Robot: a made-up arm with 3 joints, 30 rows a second.
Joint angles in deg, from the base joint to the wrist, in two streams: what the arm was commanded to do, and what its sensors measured. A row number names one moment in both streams.
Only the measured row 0 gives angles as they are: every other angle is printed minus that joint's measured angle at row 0.
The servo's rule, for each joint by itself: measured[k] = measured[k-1] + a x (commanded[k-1-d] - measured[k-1]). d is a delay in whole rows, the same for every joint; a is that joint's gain. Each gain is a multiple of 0.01, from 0.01 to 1. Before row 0 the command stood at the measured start. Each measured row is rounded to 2 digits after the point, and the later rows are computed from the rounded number. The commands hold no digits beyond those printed.
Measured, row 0: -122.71, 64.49, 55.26
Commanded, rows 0 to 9: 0.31, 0.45, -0.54; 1.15, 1.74, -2.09; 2.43, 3.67, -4.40; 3.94, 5.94, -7.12; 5.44, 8.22, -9.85; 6.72, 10.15, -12.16; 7.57, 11.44, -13.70; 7.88, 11.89, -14.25; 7.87, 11.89, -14.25; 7.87, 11.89, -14.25
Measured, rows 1 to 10: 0.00, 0.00, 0.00; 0.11, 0.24, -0.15; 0.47, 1.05, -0.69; 1.16, 2.46, -1.73; 2.13, 4.34, -3.24; 3.29, 6.44, -5.09; 4.49, 8.44, -7.07; 5.57, 10.06, -8.93; 6.38, 11.05, -10.42; 6.90, 11.50, -11.49
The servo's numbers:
d 1
a 0.35 0.54 0.28

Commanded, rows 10 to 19: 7.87, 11.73, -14.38; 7.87, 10.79, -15.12; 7.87, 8.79, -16.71; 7.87, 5.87, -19.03; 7.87, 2.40, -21.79; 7.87, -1.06, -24.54; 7.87, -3.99, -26.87; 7.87, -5.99, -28.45; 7.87, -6.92, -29.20; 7.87, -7.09, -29.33
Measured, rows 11 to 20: 7.24, 11.71, -12.26; 7.46, 11.72, -12.85; 7.60, 11.22, -13.49; 7.69, 9.91, -14.39; 7.75, 7.73, -15.69; 7.79, 4.85, -17.40; 7.82, 1.66, -19.40; 7.84, -1.39, -21.49; 7.85, -3.87, -23.44; 7.86, -5.52, -25.05
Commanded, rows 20 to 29: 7.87, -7.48, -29.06; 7.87, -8.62, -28.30; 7.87, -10.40, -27.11; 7.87, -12.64, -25.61; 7.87, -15.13, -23.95; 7.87, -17.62, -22.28; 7.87, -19.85, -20.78; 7.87, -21.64, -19.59; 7.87, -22.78, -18.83; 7.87, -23.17, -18.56
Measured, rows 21 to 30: 7.86, -6.37, -26.25; 7.86, -6.97, -27.04; 7.86, -7.86, -27.39; 7.86, -9.23, -27.31; 7.86, -11.07, -26.83; 7.86, -13.26, -26.02; 7.86, -15.61, -24.97; 7.86, -17.90, -23.80; 7.86, -19.92, -22.62; 7.86, -21.46, -21.56
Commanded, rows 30 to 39: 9.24, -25.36, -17.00; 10.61, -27.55, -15.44; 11.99, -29.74, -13.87; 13.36, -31.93, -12.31; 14.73, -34.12, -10.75; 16.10, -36.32, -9.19; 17.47, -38.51, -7.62; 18.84, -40.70, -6.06; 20.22, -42.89, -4.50; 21.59, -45.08, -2.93
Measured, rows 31 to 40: 7.86, -22.38, -20.72; 8.34, -23.99, -19.68; 9.13, -25.91, -18.49; 10.13, -27.98, -17.20; 11.26, -30.11, -15.83; 12.47, -32.28, -14.41; 13.74, -34.46, -12.95; 15.05, -36.65, -11.46; 16.38, -38.84, -9.95; 17.72, -41.03, -8.42
